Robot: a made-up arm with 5 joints.
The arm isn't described. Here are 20 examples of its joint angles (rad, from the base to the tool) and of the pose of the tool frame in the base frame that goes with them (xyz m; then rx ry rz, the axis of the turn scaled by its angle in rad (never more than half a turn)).
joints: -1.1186 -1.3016 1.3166 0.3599 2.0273
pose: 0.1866 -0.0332 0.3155 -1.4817 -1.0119 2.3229
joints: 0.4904 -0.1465 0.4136 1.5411 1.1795
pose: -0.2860 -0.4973 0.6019 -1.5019 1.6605 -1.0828
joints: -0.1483 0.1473 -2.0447 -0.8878 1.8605
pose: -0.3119 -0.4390 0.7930 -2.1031 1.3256 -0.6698
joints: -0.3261 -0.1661 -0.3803 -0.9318 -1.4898
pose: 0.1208 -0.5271 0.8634 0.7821 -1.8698 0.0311
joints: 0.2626 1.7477 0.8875 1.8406 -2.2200
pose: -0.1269 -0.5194 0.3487 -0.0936 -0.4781 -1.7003
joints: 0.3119 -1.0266 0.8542 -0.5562 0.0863
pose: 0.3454 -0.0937 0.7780 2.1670 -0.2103 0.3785
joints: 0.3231 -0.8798 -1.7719 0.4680 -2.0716
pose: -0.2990 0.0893 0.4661 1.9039 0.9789 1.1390
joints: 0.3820 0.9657 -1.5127 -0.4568 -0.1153
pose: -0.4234 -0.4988 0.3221 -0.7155 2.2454 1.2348
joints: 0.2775 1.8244 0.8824 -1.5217 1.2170
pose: 0.1232 -0.5344 0.7916 -0.3367 -1.7166 -1.2323
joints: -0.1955 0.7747 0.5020 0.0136 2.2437
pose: 0.2197 -0.5593 0.5570 -1.2222 -0.6444 -0.3290
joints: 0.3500 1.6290 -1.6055 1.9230 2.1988
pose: -0.2258 -0.5123 0.6989 -0.7389 2.8306 1.0682
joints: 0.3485 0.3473 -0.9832 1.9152 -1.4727
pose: -0.1997 -0.1273 0.8084 -2.4704 -0.5197 -1.6161
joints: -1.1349 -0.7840 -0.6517 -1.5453 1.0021
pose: 0.3590 -0.2465 0.4971 2.3107 0.3632 -1.7347
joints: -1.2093 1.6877 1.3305 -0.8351 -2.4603
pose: 0.1902 -0.5850 0.4699 0.9014 -1.8795 -1.4102
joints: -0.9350 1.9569 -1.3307 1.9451 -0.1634
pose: 0.1639 -0.5442 0.8121 -1.5747 0.0780 -0.5575
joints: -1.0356 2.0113 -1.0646 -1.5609 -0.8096
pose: -0.3805 -0.3343 0.4264 -0.2975 1.7528 2.2443
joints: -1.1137 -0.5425 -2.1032 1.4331 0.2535
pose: -0.0533 0.1930 0.5634 -1.4760 -1.6845 1.7834
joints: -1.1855 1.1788 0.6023 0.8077 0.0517
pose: -0.2543 -0.5844 0.5954 0.5899 -2.3435 -1.7560
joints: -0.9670 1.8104 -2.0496 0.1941 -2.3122
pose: -0.0371 -0.5409 0.9493 -1.6067 1.5260 -0.3843
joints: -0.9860 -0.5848 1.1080 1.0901 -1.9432
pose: 0.3010 -0.2390 0.7925 -0.3053 -1.3158 0.5312
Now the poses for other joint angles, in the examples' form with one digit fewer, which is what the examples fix.
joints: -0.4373 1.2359 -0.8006 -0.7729 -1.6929
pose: -0.265 -0.612 0.490 0.103 -1.507 -1.651
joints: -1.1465 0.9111 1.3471 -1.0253 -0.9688
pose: 0.445 -0.324 0.443 -2.603 0.766 1.063
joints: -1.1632 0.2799 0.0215 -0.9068 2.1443
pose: 0.298 -0.426 0.477 -1.251 -0.320 0.761
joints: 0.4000 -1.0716 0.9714 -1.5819 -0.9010
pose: 0.289 0.097 0.536 1.687 0.202 0.630
